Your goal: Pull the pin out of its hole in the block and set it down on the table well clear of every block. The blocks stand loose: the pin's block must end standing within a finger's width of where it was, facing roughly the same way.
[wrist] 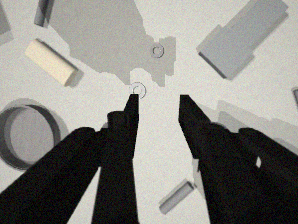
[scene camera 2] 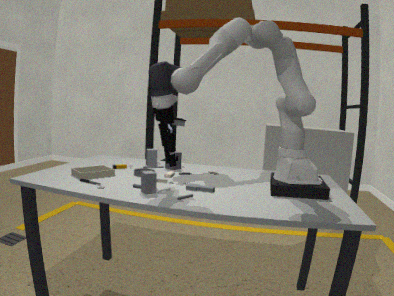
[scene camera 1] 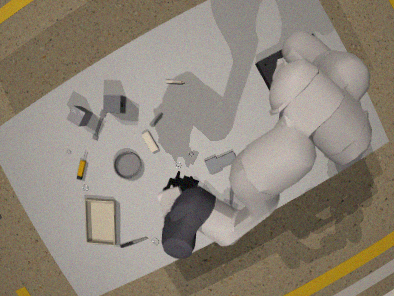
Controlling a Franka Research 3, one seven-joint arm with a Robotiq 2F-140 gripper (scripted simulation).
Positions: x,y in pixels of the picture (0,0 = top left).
Labels:
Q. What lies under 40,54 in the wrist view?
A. A cream cylinder.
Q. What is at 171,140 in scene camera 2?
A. The gripper.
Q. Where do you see a cream tray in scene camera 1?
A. At 100,217

